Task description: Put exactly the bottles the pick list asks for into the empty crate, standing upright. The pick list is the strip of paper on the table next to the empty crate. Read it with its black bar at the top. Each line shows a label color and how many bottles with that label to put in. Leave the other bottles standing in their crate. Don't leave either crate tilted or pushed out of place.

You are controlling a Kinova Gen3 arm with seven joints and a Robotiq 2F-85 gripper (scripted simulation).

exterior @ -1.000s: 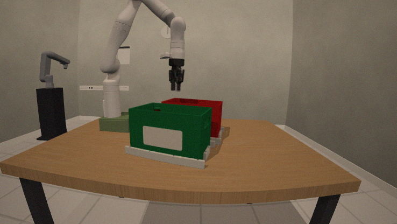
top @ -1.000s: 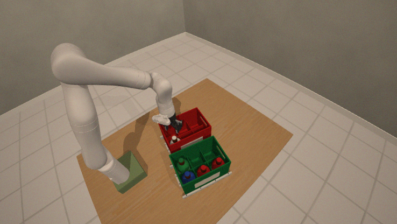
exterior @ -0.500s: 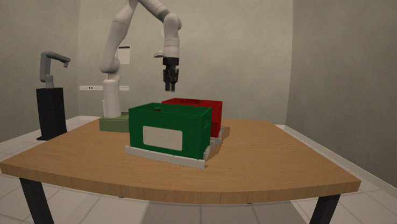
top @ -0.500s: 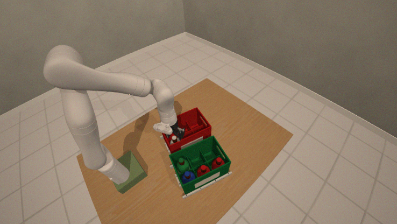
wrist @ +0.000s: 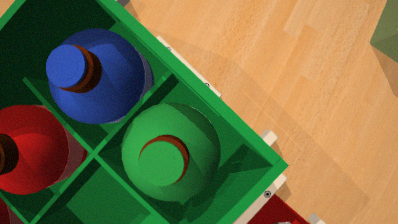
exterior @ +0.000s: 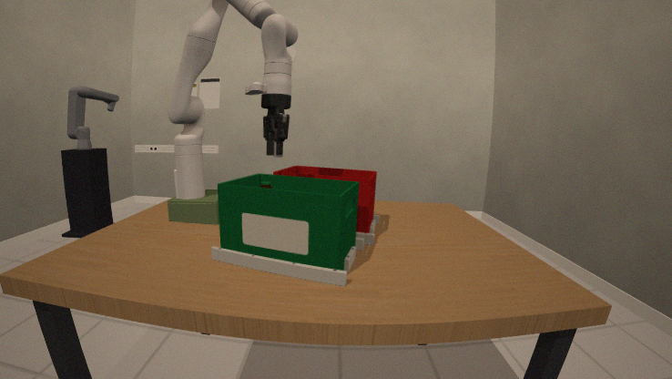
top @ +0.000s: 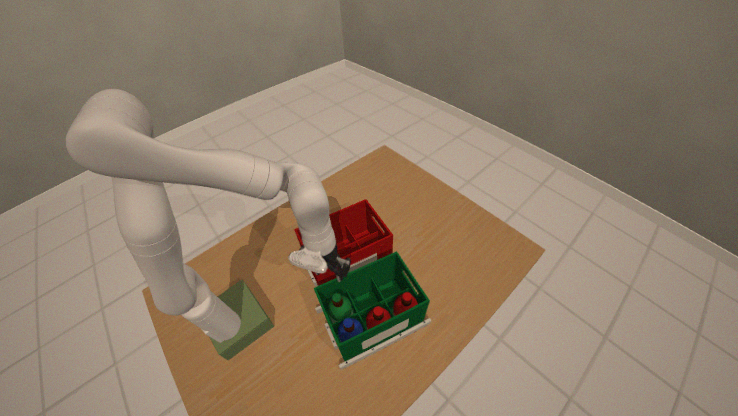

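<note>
Now: the green-label bottle 15 cm below my hand, 3 cm to the right of it and 2 cm behind it. Round my hand: green crate: 16 cm below, 11 cm to the right, 4 cm ahead; white-labelled bottle: 15 cm below, 10 cm to the left, 6 cm ahead; blue-label bottle: 15 cm below, 11 cm to the right, 5 cm behind.
</note>
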